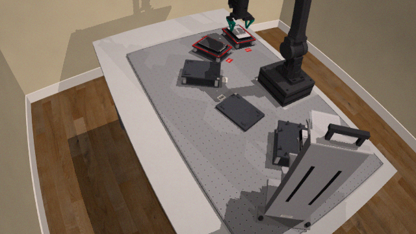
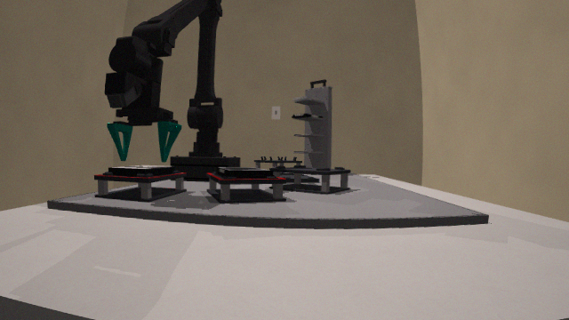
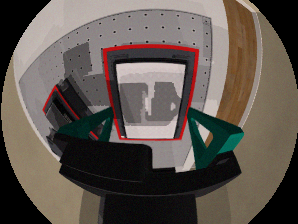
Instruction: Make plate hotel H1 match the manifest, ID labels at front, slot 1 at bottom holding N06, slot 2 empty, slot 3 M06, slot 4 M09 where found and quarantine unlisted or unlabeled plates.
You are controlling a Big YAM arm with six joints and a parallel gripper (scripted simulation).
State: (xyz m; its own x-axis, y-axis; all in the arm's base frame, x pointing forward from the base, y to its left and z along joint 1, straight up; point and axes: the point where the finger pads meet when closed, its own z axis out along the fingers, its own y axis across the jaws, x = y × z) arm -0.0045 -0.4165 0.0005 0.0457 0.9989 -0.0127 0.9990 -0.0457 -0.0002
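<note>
The red-rimmed quarantine nest is 40 mm below my hand. Round my hand: white plate: 830 mm to the left, 350 mm ahead, 260 mm above; then H1 deck label: 860 mm to the left, 240 mm ahead, 70 mm below; then plate hotel H1: 890 mm to the left, 400 mm ahead, 130 mm above.
</note>
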